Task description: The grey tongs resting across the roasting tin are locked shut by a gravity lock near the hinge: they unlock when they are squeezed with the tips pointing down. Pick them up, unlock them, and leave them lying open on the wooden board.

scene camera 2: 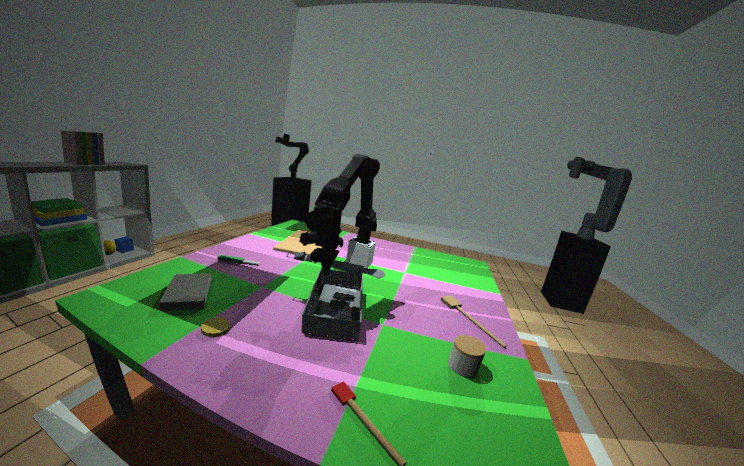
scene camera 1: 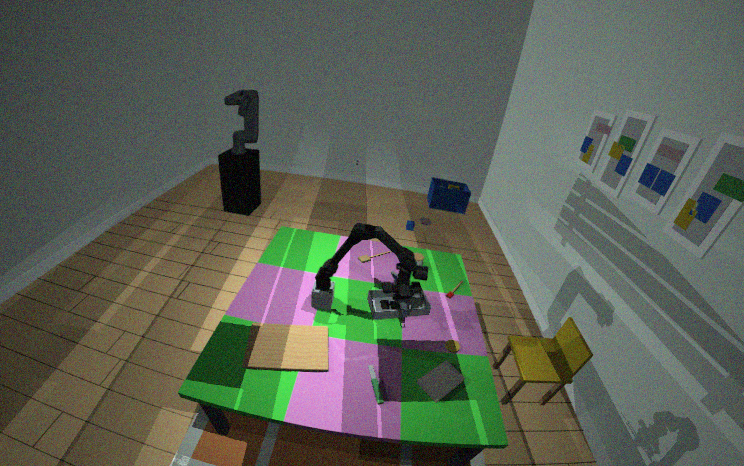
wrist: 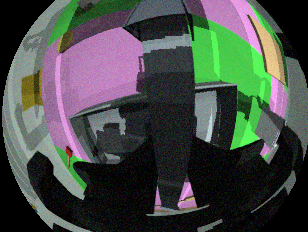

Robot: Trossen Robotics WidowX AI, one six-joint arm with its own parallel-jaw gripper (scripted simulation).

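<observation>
Scene camera 2 shows my gripper (scene camera 2: 326,273), a lidded canister (scene camera 2: 467,353) and a dark roasting tin (scene camera 2: 334,308). In scene camera 1 I see a wooden board (scene camera 1: 270,346) and the dark roasting tin (scene camera 1: 383,305). The wrist view shows my gripper (wrist: 167,133), the wooden board (wrist: 273,63) and the dark roasting tin (wrist: 108,132). The wrist view misses the lidded canister, hidden by my gripper.
</observation>
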